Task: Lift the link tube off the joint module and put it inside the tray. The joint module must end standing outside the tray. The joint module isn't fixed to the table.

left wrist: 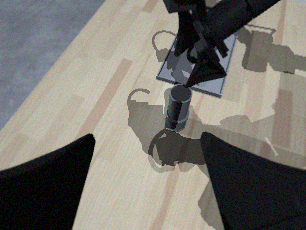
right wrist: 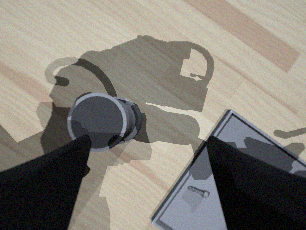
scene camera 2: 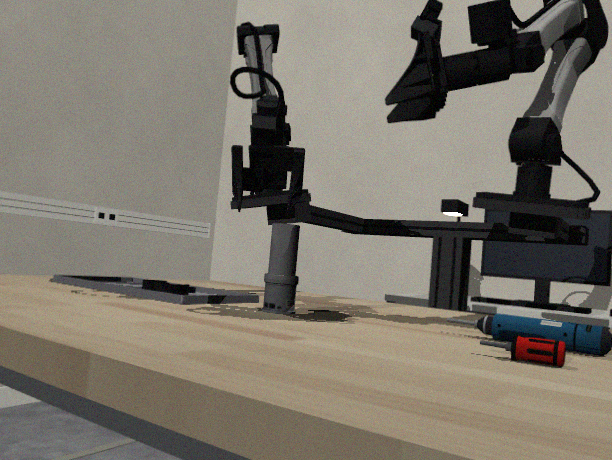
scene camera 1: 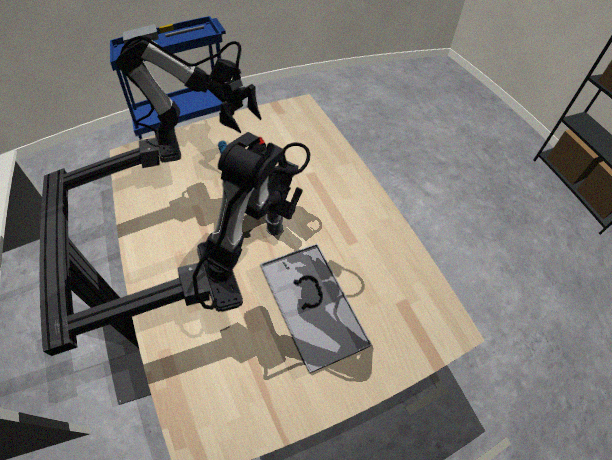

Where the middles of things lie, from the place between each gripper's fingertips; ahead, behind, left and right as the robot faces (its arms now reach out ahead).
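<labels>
From my right hand [scene camera 2: 263, 211], the grey link tube [scene camera 2: 285, 237] is 50 mm to the left, 20 mm behind and 80 mm below. The grey tray [scene camera 1: 331, 331] sits 290 mm to the right of that same hand, 30 mm behind it and 180 mm below it, and the grey round joint module [scene camera 2: 279, 297] is 50 mm to the left of it, 10 mm behind and 160 mm below.
If you count from my left hand [scene camera 2: 386, 111] instead, the grey tray is 53 cm to the right, 2 cm behind and 36 cm below. The grey link tube is 19 cm to the right of that hand, 1 cm behind it and 25 cm below it, and you'd find the grey round joint module 19 cm to the right of it, 1 cm behind and 33 cm below.
</labels>
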